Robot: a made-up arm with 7 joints.
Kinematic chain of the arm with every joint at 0, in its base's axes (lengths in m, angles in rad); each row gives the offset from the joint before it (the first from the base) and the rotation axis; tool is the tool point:
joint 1: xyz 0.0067 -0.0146 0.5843 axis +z
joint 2: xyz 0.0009 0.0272 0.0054 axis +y
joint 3: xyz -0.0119 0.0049 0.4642 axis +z
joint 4: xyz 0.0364 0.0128 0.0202 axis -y
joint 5: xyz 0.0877 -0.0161 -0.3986 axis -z
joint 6: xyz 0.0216 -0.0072 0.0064 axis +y
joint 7: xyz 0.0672 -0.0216 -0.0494 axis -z
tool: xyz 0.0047 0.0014 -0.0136
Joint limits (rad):
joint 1: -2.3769..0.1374
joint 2: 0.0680..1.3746
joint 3: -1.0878..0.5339
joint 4: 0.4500..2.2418
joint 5: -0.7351..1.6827
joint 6: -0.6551..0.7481
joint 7: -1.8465..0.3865
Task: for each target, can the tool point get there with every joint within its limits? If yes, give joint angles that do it. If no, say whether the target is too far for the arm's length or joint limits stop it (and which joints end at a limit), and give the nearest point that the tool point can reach.
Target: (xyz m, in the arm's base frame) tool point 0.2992 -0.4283 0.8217
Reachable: yes | joints -1.1292 0.2159 0.3759 0.9186 1.0449 -0.5425 -0.9760
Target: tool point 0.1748 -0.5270 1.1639
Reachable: yes | joints -0.3820 0.1870 -0.9594 1.7077 1.2292 0.5902 -0.4437
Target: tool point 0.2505 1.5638 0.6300
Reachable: no: too far | nearest point 0.5291 0.3914 0.6402 | short by 1.205 m
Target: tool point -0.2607 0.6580 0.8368
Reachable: no: joint limits stop it (at a limit: joint 1, joint 2, joint 3, joint 7) | nearest point -0.3226 0.2013 0.8614 | short by 0.462 m
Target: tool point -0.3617 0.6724 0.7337
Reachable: no: joint limits stop it (at a limit: joint 1, joint 2, joint 3, joint 7) | nearest point -0.3311 0.1976 0.8292 | short by 0.485 m
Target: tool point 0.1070 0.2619 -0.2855
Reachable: no: joint limits stop it (at a limit: joint 1, joint 2, joint 7) | nearest point 0.2957 0.1752 0.1971 | short by 0.525 m
